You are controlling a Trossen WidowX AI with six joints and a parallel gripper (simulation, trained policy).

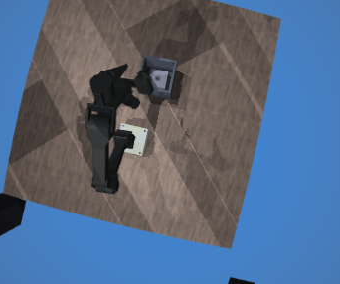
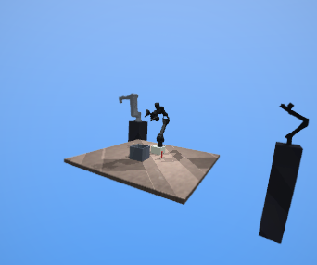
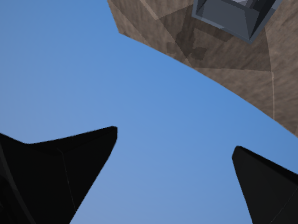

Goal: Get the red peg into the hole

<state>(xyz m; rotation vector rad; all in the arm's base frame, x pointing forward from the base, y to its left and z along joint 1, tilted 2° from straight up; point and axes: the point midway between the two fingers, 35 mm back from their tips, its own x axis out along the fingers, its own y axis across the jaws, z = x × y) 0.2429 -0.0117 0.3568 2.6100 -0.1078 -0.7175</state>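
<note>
My gripper tip is now 39 cm above the red peg, 15 cm to the right of it and 10 cm past it.
</note>
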